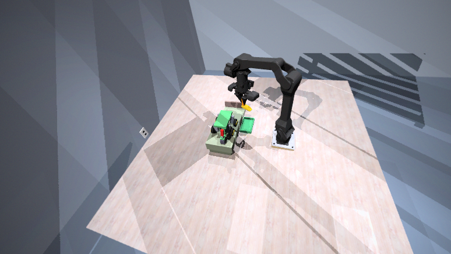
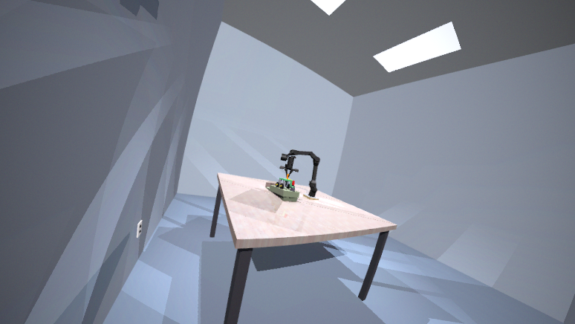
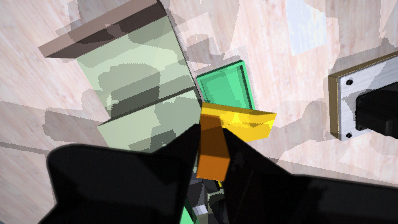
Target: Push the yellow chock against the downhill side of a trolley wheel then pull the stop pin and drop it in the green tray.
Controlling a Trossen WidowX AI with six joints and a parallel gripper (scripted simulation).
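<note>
The yellow chock lies 2 cm behind my gripper tip, 1 cm to the left of it and 1 cm below it. The rest, counted from my gripper tip: trolley (9 cm ahead, 14 cm to the left, 4 cm below); then grey-green ramp (9 cm ahead, 13 cm to the left, 11 cm below); then green tray (3 cm behind, 5 cm to the left, 16 cm below).
</note>
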